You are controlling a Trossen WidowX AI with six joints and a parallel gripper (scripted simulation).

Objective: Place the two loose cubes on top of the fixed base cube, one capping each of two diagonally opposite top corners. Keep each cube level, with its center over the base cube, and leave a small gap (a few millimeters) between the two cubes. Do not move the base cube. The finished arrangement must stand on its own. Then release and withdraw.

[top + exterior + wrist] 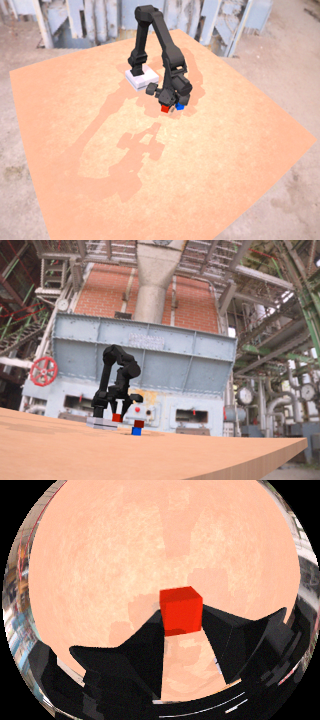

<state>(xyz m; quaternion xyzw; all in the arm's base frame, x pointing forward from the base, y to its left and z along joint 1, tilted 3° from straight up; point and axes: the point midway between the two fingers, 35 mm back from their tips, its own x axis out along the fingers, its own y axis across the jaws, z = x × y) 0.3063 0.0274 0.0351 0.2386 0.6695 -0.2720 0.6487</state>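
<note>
Now: the blue cube 100 mm to the left of my gripper tip, 50 mm below it and 30 mm behind it.
</note>
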